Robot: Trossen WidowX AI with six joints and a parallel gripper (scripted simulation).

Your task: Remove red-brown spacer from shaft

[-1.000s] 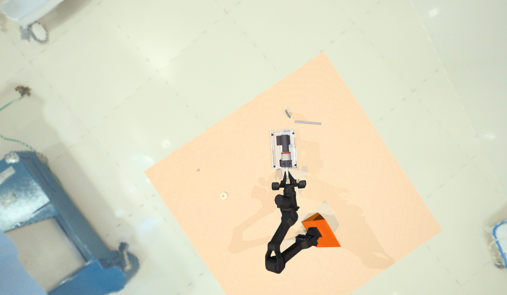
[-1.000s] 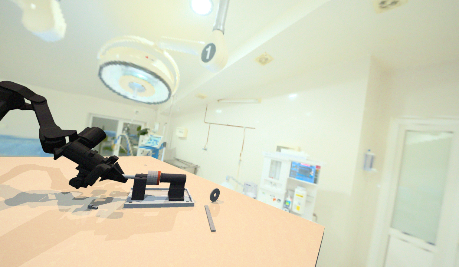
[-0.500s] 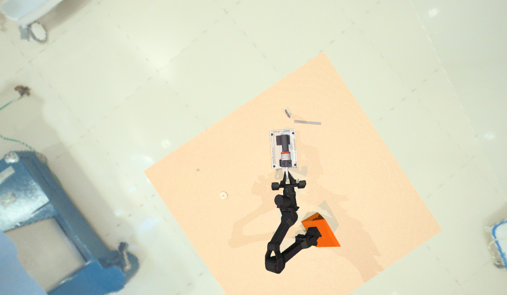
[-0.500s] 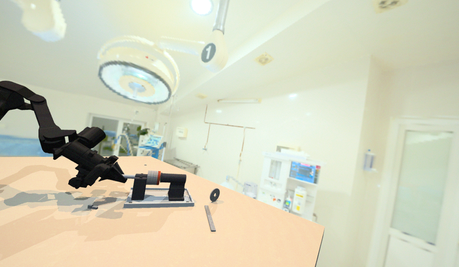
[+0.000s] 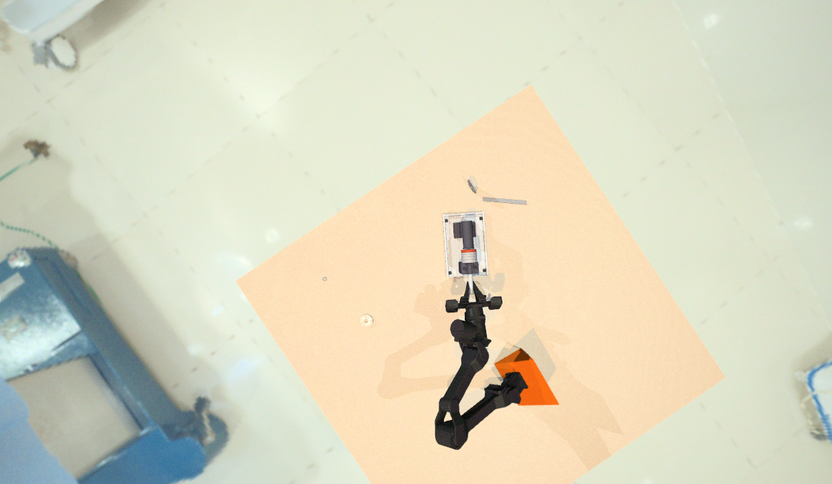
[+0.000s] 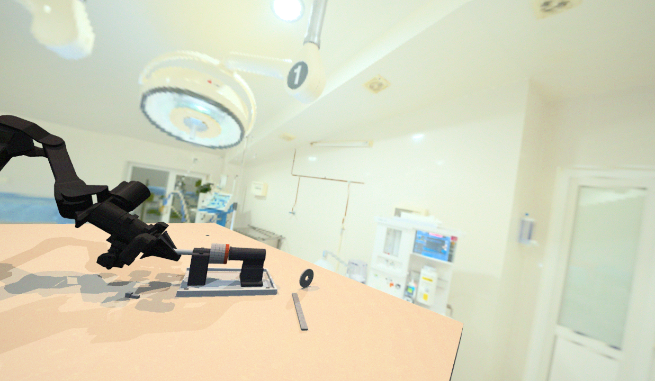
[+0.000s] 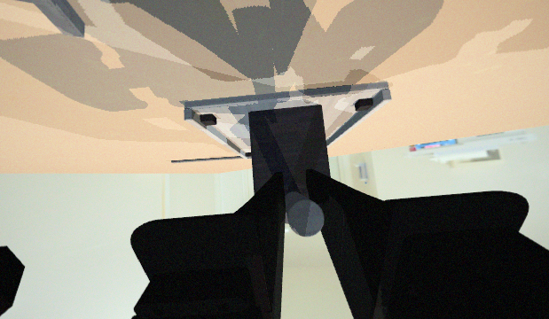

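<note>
My gripper tip is now 40 mm short of the grey shaft, 20 mm to the left of it and 20 mm below it. From my gripper tip the other things lie so: red-brown spacer (100 mm ahead, 50 mm to the right, 20 mm above); small dark piece (100 mm behind, 40 mm to the right, 60 mm below); grey flat bar (180 mm ahead, 260 mm to the right, 60 mm below).
</note>
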